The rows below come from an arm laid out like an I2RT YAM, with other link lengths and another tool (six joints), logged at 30 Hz.
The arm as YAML. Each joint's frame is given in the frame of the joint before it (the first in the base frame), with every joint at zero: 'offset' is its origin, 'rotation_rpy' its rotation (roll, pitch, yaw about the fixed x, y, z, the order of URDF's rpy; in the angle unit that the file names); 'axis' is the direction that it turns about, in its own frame. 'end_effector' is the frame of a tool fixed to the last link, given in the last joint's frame.
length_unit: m
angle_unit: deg
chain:
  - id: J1
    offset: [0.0, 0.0, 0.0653]
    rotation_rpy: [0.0, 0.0, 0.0]
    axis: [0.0, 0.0, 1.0]
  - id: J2
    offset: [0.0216, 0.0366, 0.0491]
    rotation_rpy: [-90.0, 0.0, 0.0]
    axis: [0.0, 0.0, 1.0]
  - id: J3
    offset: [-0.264, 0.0, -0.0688]
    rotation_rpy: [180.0, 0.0, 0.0]
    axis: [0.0, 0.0, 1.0]
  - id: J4
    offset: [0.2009, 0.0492, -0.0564]
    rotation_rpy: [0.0, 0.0, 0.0]
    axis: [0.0, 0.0, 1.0]
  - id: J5
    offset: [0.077, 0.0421, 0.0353]
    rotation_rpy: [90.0, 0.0, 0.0]
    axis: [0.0, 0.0, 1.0]
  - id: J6
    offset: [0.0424, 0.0, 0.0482]
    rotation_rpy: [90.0, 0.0, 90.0]
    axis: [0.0, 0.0, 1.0]
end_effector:
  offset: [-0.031, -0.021, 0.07]
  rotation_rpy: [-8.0, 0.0, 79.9]
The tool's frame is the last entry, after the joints.
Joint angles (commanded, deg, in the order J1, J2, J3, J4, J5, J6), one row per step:
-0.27 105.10 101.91 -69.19 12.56 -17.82
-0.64 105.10 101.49 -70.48 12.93 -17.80
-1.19 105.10 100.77 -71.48 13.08 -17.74
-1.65 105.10 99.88 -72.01 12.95 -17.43
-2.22 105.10 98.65 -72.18 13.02 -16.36
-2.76 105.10 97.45 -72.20 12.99 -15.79
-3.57 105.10 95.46 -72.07 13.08 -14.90
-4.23 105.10 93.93 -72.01 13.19 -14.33
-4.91 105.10 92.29 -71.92 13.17 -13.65
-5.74 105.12 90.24 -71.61 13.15 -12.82
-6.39 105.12 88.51 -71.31 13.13 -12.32
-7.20 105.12 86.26 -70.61 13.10 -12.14
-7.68 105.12 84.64 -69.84 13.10 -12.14
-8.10 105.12 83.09 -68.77 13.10 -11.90
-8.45 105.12 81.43 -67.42 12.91 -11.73
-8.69 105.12 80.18 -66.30 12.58 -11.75
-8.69 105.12 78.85 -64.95 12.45 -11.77
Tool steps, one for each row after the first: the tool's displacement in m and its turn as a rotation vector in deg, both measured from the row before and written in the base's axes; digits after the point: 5 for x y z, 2 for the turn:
-0.00525 -0.00301 -0.00335 -0.34 1.71 -0.50
-0.00519 -0.00359 -0.00422 -0.10 1.71 -0.65
-0.00405 -0.00246 -0.00433 0.23 1.34 -0.72
-0.00350 -0.00362 -0.00534 0.19 1.15 -1.60
-0.00335 -0.00309 -0.00509 0.18 1.08 -1.08
-0.00532 -0.00479 -0.00824 0.14 1.65 -1.68
-0.00455 -0.00383 -0.00628 0.06 1.34 -1.22
-0.00495 -0.00357 -0.00657 0.20 1.38 -1.34
-0.00582 -0.00425 -0.00809 0.23 1.56 -1.63
-0.00514 -0.00312 -0.00662 0.18 1.30 -1.14
-0.00622 -0.00364 -0.00842 0.21 1.49 -0.98
-0.00381 -0.00207 -0.00594 0.11 0.84 -0.48
-0.00252 -0.00194 -0.00559 0.06 0.42 -0.65
-0.00211 -0.00119 -0.00591 0.22 0.24 -0.52
-0.00136 -0.00037 -0.00439 0.35 0.08 -0.23
-0.00088 0.00041 -0.00468 0.13 -0.04 0.02

